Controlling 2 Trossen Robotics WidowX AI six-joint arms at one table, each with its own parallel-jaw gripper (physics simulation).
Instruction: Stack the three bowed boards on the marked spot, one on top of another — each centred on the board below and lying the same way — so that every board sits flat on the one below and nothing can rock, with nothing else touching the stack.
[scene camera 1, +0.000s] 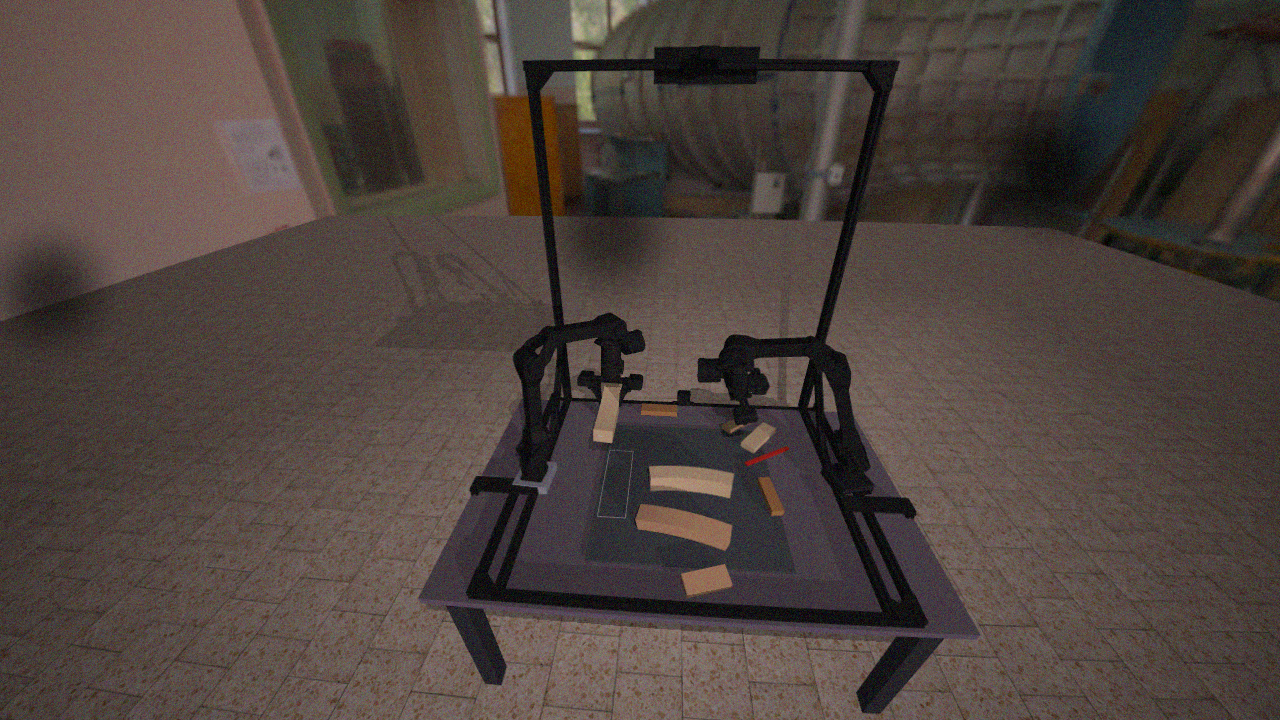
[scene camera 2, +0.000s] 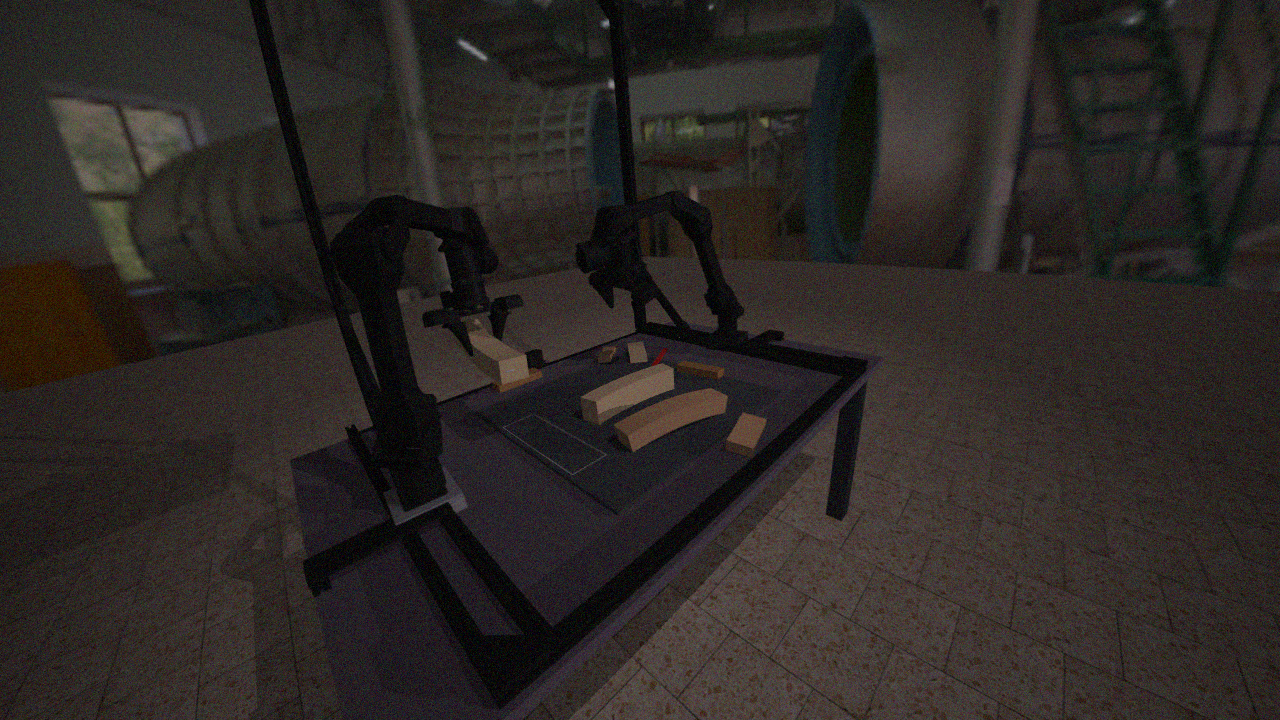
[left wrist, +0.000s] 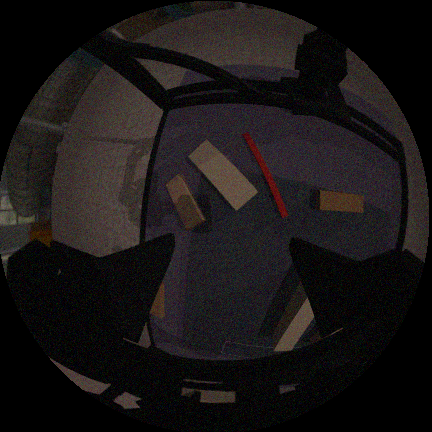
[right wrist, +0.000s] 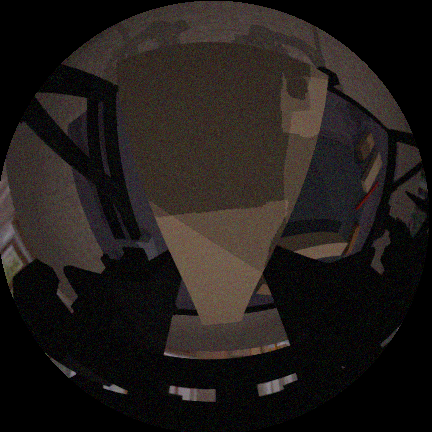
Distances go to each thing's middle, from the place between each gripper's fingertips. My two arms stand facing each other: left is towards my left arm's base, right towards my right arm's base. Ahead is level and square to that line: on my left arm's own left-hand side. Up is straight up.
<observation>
Right now my right hand is 480 mm to the right of the pale block (left wrist: 231, 183), 160 mm above it and 40 mm past it.
My left gripper is now 14 cm above the pale block, 8 cm to the right of it and 5 cm past it.
</observation>
